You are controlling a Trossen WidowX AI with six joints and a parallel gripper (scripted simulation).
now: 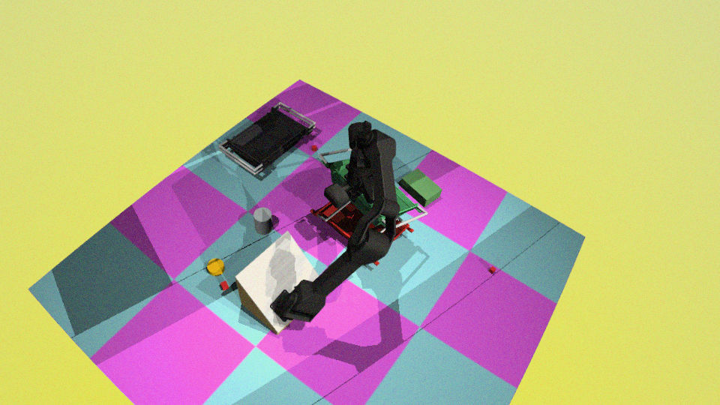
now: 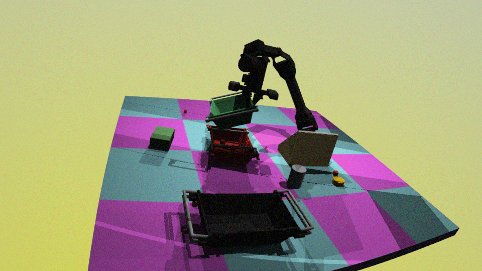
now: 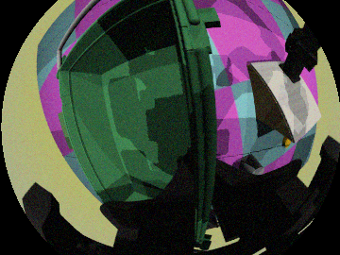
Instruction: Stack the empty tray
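Right now my gripper tip is 70 mm short of the green tray, 20 mm to the left of it and 10 mm below it. From my gripper tip the other things lie so: green block: 310 mm ahead, 80 mm to the right, 160 mm below; then grey cylinder: 140 mm behind, 230 mm to the left, 150 mm below; then yellow disc: 340 mm behind, 240 mm to the left, 170 mm below.
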